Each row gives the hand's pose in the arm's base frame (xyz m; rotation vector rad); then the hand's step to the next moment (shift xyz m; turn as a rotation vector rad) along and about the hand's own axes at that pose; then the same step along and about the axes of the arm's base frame.
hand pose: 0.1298 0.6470 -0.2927 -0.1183 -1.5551 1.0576
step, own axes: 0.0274 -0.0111 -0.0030 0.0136 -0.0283 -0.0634
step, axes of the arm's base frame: -0.0006 0.0117 0.0273 0.0618 0.0263 0.0223
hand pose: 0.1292 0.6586 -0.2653 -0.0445 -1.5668 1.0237
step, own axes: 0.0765 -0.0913 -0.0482 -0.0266 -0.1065 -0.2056
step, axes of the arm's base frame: 0.0620 0.0136 0.1117 0.2285 0.0376 0.0261
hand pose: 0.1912 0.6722 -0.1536 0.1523 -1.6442 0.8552
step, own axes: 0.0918 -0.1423 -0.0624 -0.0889 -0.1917 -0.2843
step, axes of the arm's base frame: 0.1005 -0.0330 0.1462 0.3541 0.0020 0.0092
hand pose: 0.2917 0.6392 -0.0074 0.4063 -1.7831 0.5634
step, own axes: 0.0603 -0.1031 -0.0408 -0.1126 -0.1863 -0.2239
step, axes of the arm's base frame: 0.0716 -0.0611 0.0841 0.3098 -0.0281 -0.0279
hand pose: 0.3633 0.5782 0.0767 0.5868 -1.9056 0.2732
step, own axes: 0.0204 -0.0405 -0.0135 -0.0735 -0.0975 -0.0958
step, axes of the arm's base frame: 0.0255 -0.0340 0.0208 0.1495 -0.0203 -0.0364
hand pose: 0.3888 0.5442 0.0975 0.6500 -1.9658 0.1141
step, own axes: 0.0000 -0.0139 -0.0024 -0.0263 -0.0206 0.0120
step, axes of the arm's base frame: 0.0087 -0.0110 -0.0016 0.0092 -0.0114 -0.0323
